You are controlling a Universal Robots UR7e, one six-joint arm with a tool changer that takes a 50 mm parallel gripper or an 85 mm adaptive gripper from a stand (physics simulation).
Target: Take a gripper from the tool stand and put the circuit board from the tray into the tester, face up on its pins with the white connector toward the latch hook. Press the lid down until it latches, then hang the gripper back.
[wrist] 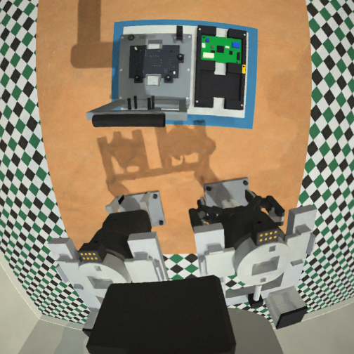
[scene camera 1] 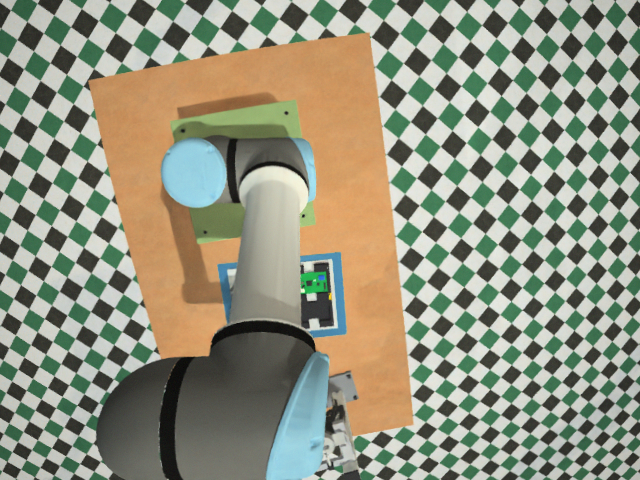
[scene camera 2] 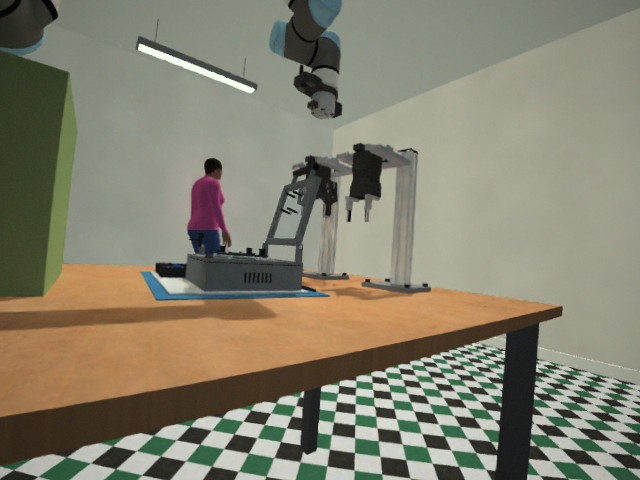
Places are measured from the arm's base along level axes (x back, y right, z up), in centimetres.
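Pixels of known places: hand, its tool point: [scene camera 2: 322, 113].
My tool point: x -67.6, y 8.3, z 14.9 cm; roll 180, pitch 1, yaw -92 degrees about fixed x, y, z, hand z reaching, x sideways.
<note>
For each thing: its middle in the pictures, then the offset to it from my tool point. "spot": a spot on its surface instead. Level surfaces: height alone.
- green circuit board, middle of its body: [scene camera 1: 310, 283] dy -16.6, dx +25.6, dz -43.0 cm
- black tray, a spot on its surface: [scene camera 1: 316, 312] spot: dy -15.1, dx +14.9, dz -43.5 cm
- grey tester, a spot on its surface: [scene camera 2: 232, 276] spot: dy +9.2, dx +28.9, dz -42.2 cm
- blue-edged mat, height of its surface: dz -45.0 cm
- wooden table, height of its surface: dz -45.3 cm
The arm's bare tool changer [scene camera 2: 324, 111] carries no gripper and is high above the tool stand [scene camera 2: 404, 222] [wrist: 157, 207]. The parallel gripper [scene camera 2: 358, 215] hangs on the nearer post with its fingers apart. The adaptive gripper [wrist: 237, 215] hangs on the other holder. The green circuit board [scene camera 1: 314, 283] [wrist: 220, 49] lies face up in the upper part of the black tray [scene camera 1: 316, 312] [wrist: 210, 85], its white connector [wrist: 208, 55] at the lower left. The grey tester [scene camera 2: 232, 276] [wrist: 131, 92] has its lid [scene camera 2: 307, 211] raised; its latch hook [wrist: 179, 32] is opposite the hinge. No board is on its pins.
The tester and tray stand on a blue-edged mat [scene camera 1: 338, 299] [wrist: 254, 75] on the wooden table [scene camera 1: 341, 155] [scene camera 2: 361, 330]. A green pedestal [scene camera 1: 248, 113] [scene camera 2: 31, 175] stands behind them. A person in pink [scene camera 2: 206, 204] stands beyond the table. A black block [wrist: 160, 315] covers the lower wrist view.
</note>
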